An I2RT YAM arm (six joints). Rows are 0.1 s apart.
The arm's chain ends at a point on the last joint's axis. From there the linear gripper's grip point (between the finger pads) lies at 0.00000 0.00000 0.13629 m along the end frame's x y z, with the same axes.
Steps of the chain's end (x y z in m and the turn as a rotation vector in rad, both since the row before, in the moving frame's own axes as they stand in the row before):
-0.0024, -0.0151, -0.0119, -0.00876, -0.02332, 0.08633
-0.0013, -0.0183, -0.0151, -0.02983, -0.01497, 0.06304
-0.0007, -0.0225, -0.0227, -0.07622, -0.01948, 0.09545
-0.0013, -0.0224, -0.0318, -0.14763, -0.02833, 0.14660
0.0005, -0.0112, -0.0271, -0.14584, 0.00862, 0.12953
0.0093, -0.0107, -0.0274, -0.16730, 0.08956, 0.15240
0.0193, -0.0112, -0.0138, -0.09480, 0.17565, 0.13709
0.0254, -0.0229, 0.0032, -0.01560, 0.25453, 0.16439
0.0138, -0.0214, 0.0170, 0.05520, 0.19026, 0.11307
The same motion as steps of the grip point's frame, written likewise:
-0.0056, -0.0140, -0.0119, -0.00876, -0.02332, 0.08633
-0.0035, -0.0143, -0.0152, -0.02983, -0.01497, 0.06304
-0.0038, -0.0123, -0.0231, -0.07622, -0.01948, 0.09545
-0.0066, -0.0027, -0.0333, -0.14763, -0.02833, 0.14660
0.0004, 0.0086, -0.0285, -0.14584, 0.00862, 0.12953
0.0197, 0.0128, -0.0298, -0.16730, 0.08956, 0.15240
0.0421, 0.0032, -0.0165, -0.09480, 0.17565, 0.13709
0.0594, -0.0180, -0.0012, -0.01560, 0.25453, 0.16439
0.0399, -0.0274, 0.0143, 0.05520, 0.19026, 0.11307

